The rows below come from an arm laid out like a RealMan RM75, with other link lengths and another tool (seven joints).
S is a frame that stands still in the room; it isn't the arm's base.
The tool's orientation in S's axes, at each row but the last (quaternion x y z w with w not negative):
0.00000 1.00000 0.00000 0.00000
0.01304 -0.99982 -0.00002 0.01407
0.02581 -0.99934 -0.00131 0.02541
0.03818 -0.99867 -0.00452 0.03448
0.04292 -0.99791 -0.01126 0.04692
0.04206 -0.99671 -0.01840 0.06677
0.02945 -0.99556 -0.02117 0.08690
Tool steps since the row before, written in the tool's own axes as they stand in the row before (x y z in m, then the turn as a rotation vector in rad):
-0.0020 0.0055 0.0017 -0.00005 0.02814 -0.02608
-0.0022 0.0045 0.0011 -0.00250 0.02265 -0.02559
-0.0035 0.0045 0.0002 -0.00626 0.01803 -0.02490
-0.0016 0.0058 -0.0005 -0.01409 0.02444 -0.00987
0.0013 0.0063 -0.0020 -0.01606 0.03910 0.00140
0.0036 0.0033 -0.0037 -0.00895 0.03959 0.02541
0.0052 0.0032 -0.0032 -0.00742 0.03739 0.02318
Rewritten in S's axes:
0.0020 0.0055 -0.0017 0.00005 0.02814 0.02608
0.0021 0.0046 -0.0012 0.00263 0.02272 0.02552
0.0032 0.0047 -0.0004 0.00658 0.01830 0.02462
0.0012 0.0059 0.0005 0.01284 0.02538 0.00917
-0.0016 0.0061 0.0023 0.01249 0.04036 -0.00185
-0.0033 0.0029 0.0043 0.00220 0.04098 -0.02467
-0.0047 0.0027 0.0042 0.00120 0.03861 -0.02232

